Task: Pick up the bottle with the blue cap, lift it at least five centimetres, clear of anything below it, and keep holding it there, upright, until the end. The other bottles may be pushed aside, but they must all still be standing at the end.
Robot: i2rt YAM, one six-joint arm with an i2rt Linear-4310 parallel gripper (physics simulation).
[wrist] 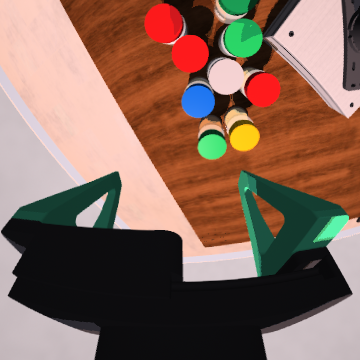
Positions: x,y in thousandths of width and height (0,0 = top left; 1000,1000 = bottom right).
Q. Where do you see a yellow-capped bottle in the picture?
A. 676,376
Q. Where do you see a green-capped bottle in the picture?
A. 588,399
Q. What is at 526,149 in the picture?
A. A red-capped bottle.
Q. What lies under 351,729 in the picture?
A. The gripper.
